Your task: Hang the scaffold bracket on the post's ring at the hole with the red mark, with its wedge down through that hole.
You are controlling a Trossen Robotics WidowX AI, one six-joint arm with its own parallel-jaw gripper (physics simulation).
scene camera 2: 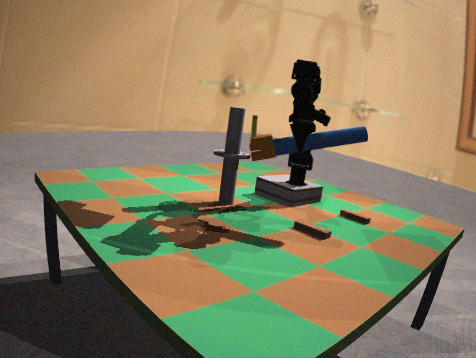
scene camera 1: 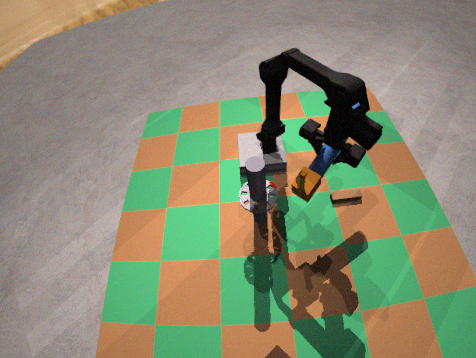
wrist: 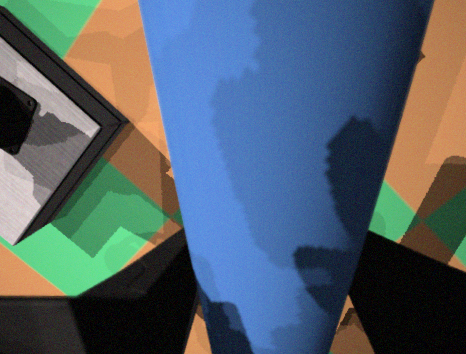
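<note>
The scaffold bracket is a blue tube [scene camera 1: 324, 160] [scene camera 2: 340, 138] [wrist: 280, 150] with an orange head [scene camera 1: 310, 186] [scene camera 2: 263, 147]. A thin olive wedge [scene camera 2: 254, 126] stands upright at the head. My gripper [scene camera 1: 332, 148] [scene camera 2: 301, 145] [wrist: 265, 230] is shut on the blue tube and holds the bracket above the table, its head end lower in scene camera 2. The grey post [scene camera 1: 257, 182] [scene camera 2: 233, 131] carries a pale ring [scene camera 1: 244, 200] [scene camera 2: 220, 152] with a red mark [scene camera 1: 273, 185] [scene camera 2: 248, 157]. In scene camera 1 the head is right of the ring, apart from it. The wedge's lower end is hidden.
The arm's grey base [scene camera 1: 248, 148] [scene camera 2: 287, 191] [wrist: 111, 125] is behind the post in scene camera 1. Two dark brown bars [scene camera 2: 312, 230] [scene camera 2: 355, 216] lie on the checkered table [scene camera 1: 192, 232] [scene camera 2: 195, 287]; one bar [scene camera 1: 346, 198] also shows in scene camera 1.
</note>
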